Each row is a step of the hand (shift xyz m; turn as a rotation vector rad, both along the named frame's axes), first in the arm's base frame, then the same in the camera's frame.
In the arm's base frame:
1: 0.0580 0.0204 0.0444 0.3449 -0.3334 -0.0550
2: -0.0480 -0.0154 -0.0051 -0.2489 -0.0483 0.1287
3: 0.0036 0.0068 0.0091 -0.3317 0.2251 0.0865
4: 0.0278 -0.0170 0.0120 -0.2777 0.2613 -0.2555
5: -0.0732 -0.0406 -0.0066 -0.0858 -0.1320 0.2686
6: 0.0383 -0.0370 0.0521 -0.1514 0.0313 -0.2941
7: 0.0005 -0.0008 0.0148 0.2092 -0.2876 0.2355
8: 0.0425 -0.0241 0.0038 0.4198 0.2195 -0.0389
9: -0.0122 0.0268 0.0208 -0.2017 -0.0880 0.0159
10: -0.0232 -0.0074 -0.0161 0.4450 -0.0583 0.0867
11: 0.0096 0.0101 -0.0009 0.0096 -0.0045 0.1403
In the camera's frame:
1: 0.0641 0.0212 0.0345 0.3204 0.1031 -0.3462
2: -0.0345 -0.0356 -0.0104 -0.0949 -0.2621 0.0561
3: 0.0062 0.0001 0.0102 -0.2605 -0.1637 0.2711
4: 0.0328 0.0032 -0.0108 -0.4357 0.0915 0.1118
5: -0.0470 -0.0630 -0.0295 0.1349 -0.2773 0.0433
6: 0.0705 -0.0231 -0.0072 -0.2984 0.0898 -0.1152
7: 0.0095 -0.0088 0.0072 0.3801 -0.1369 -0.1370
8: 0.0409 0.0144 -0.0228 0.2273 0.4009 0.1166
9: -0.0043 -0.0078 0.0349 -0.1159 -0.1828 -0.0429
10: -0.0249 -0.0091 -0.0123 0.4011 0.2131 -0.0510
11: 0.0037 0.0115 0.0069 0.0926 -0.0790 0.0705

